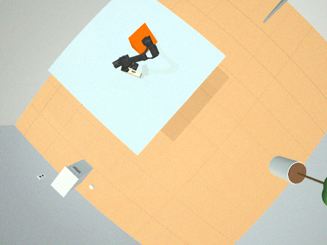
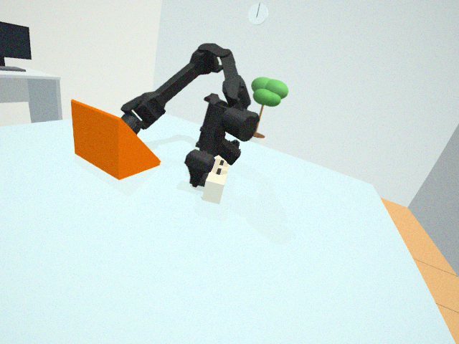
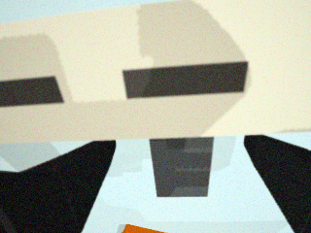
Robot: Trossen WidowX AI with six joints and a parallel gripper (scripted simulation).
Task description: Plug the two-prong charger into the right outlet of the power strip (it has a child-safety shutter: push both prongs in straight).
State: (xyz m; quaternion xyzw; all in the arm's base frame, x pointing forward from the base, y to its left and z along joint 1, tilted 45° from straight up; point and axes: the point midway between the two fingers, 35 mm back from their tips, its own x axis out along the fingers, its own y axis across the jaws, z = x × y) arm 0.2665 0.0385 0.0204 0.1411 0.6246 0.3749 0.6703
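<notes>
My gripper tip is 2 cm short of the black two-prong charger, 1 cm to the right of it and 1 cm below it.
</notes>
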